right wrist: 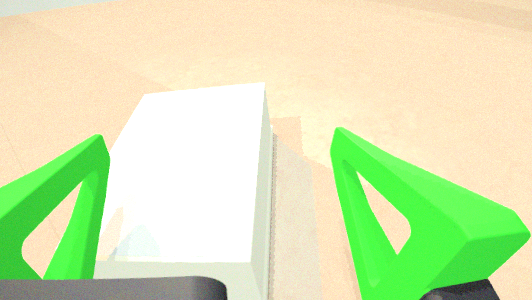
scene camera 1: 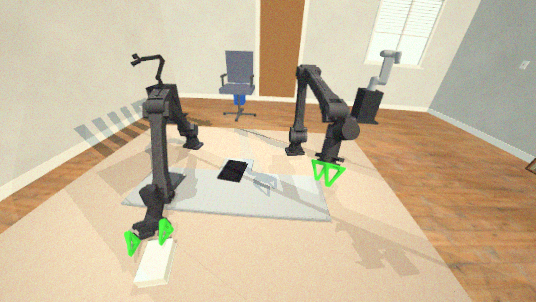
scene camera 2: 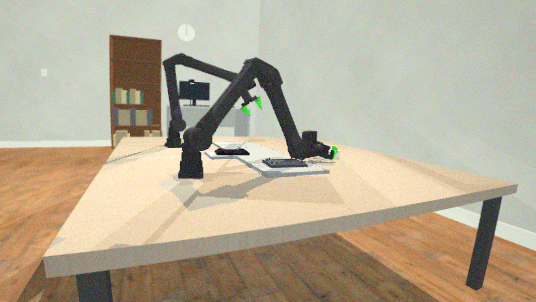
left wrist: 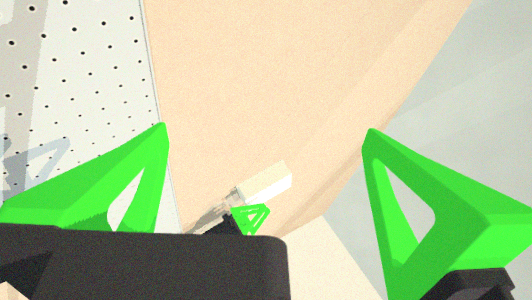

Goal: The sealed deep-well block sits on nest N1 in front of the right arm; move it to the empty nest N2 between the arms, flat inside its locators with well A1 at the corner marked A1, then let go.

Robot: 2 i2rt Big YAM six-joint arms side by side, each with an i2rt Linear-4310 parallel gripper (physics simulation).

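The sealed deep-well block point(scene camera 1: 156, 262) point(right wrist: 190, 165) point(left wrist: 265, 184) is a white box lying on the table, off the pegboard plate. My right gripper point(scene camera 1: 146, 248) point(scene camera 2: 334, 152) point(right wrist: 221, 142) is open at the block's near end. In the right wrist view the block fills the left part of the gap, its edge close to the left-hand finger; contact cannot be told. The black nest N2 point(scene camera 1: 233, 170) point(scene camera 2: 231, 151) lies between the arms, with no block on it. The dark nest N1 point(scene camera 1: 176, 181) point(scene camera 2: 285, 163) is partly hidden behind my right arm. My left gripper point(scene camera 1: 323, 182) point(scene camera 2: 255, 112) point(left wrist: 267, 135) is open and empty, raised. Corner marks are too small to read.
The pale pegboard plate point(scene camera 1: 280, 205) point(scene camera 2: 295, 172) lies on the wooden table point(scene camera 1: 250, 260) point(scene camera 2: 280, 215). The block lies beyond its edge. My right arm reaches over the plate; my left arm stands at the right in scene camera 1.
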